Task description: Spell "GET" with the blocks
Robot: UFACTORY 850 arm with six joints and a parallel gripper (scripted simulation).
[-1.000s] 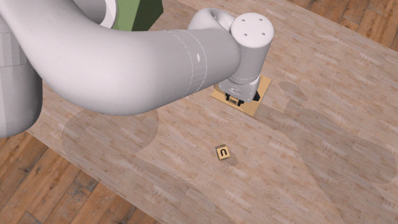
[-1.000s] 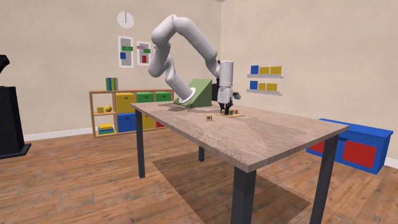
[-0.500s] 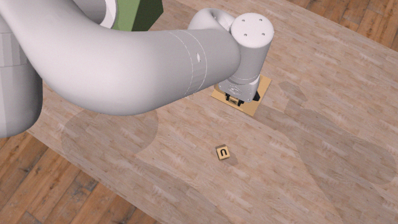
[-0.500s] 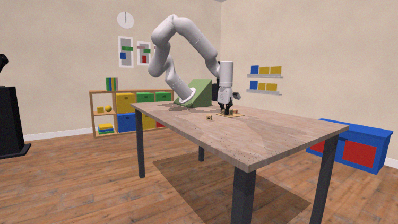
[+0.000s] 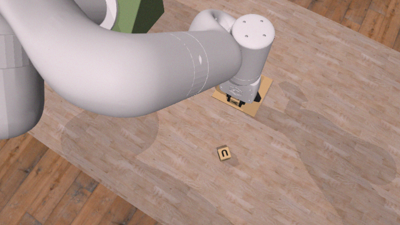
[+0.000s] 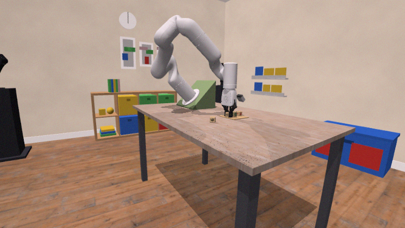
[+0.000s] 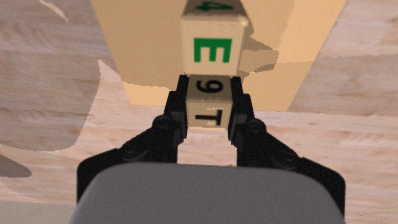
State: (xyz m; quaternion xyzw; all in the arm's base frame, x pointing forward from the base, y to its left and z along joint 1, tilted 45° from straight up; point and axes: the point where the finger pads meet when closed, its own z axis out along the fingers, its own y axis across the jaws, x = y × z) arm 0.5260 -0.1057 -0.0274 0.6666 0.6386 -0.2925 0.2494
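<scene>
The block is 1 cm below my hand. From my hand the other things lie so: tan mat 5 cm to the left, 2 cm below.
</scene>
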